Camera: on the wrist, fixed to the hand. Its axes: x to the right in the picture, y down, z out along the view.
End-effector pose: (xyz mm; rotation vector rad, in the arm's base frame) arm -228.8 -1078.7 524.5 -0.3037 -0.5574 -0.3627
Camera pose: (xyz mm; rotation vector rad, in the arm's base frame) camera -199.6 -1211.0 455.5 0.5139 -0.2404 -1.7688
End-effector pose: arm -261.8 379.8 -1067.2 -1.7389 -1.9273 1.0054
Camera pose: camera -251.0 428.8 -923.7 -0.0430 -1.8991 0.1443
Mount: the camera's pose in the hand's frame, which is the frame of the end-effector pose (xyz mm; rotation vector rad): 17.4 -93.6 -118.5 0.2379 0.4896 -1.5248
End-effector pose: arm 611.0 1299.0 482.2 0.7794 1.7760 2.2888
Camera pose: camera 520.9 1231.4 380.1 -0.9639 1.7129 1.1848
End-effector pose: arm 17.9 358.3 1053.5 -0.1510 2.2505 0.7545
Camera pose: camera -37.7 217.1 1062.3 -1.7885 1.8269 -0.4231
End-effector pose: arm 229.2 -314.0 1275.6 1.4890 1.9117 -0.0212
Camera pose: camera 87.1 -281.6 1318.9 -0.2103 3.0447 -0.6163
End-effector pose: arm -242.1 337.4 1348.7 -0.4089 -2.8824 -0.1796
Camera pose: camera -261.2 234.7 1459.1 1.6173 -2.0376 -0.1208
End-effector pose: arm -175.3 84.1 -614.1 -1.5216 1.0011 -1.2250
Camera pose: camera -284.2 72.5 -508.7 1.6628 0.2858 2.5368
